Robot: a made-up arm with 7 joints.
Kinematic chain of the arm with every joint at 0, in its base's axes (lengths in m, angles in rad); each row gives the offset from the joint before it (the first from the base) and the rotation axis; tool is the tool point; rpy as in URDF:
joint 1: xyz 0 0 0.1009 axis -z
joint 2: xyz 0 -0.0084 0.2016 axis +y
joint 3: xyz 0 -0.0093 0.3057 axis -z
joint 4: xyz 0 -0.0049 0.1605 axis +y
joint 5: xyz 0 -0.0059 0.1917 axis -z
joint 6: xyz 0 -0.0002 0.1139 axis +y
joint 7: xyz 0 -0.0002 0.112 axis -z
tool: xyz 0 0 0 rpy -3.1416 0 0
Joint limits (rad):
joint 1: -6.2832..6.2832
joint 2: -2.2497..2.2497
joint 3: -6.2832..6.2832
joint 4: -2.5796..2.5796
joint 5: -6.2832..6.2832
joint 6: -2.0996..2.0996
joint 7: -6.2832..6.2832
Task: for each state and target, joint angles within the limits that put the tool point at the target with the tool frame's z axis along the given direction. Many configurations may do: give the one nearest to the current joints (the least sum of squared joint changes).
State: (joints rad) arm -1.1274 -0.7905 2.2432 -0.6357 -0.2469 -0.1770 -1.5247
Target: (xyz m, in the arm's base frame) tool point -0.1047 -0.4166 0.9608 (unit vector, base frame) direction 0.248 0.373 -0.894
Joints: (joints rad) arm -1.7659 -0.8683 2.4879 -1.0055 -0.1017 0.3997 -1.5247
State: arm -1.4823 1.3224 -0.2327 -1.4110 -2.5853 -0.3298 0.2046
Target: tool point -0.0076 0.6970 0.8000 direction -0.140 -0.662 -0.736
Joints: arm -1.7883 1.1415 -0.5877 -0.5279 -2.5727 -0.0070 0.2046
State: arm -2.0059 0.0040 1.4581 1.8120 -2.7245 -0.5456 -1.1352
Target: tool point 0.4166 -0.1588 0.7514 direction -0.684 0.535 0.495
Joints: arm -1.8610 -0.1656 1.8985 1.3625 -2.2982 -0.8835 -1.1352
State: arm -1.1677 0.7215 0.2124 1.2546 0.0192 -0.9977 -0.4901
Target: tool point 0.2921 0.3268 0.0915 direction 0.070 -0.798 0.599
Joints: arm -0.8358 1.2394 0.1322 2.1086 0.8369 -1.1565 -0.4901
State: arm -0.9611 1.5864 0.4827 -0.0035 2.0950 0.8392 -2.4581
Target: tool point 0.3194 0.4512 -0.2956 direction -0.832 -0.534 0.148
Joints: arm -1.2122 2.2497 0.2595 0.6364 2.2983 1.1137 -2.4581
